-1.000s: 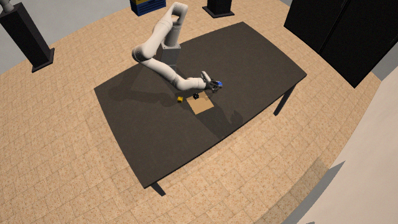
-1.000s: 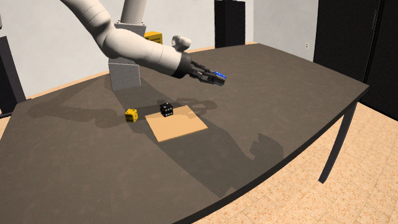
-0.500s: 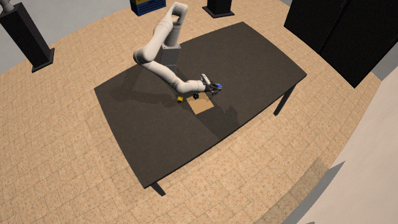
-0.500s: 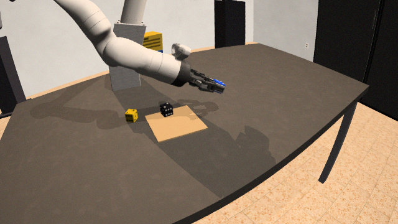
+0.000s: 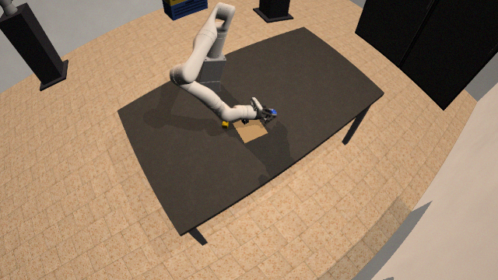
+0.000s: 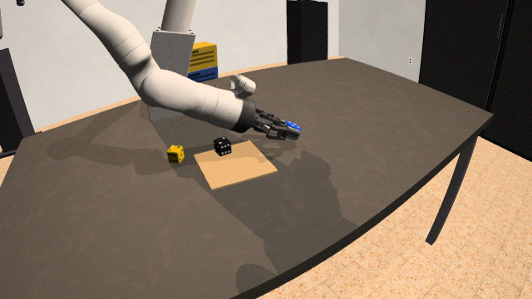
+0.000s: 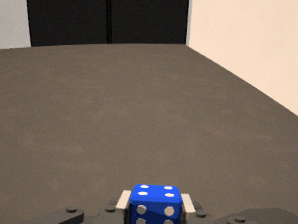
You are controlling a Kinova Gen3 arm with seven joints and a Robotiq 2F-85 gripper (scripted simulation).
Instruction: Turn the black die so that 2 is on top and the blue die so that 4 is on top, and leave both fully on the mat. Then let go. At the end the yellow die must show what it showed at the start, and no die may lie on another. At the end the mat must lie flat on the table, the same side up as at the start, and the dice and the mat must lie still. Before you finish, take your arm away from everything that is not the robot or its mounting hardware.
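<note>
My hand is 2 cm short of the tan mat, 14 cm to the left of it and 4 cm above it. The rest, counted from my hand: blue die right at my hand; then yellow die 5 cm behind, 26 cm to the right, 3 cm below; then black die 3 cm behind, 15 cm to the right, 2 cm below.
</note>
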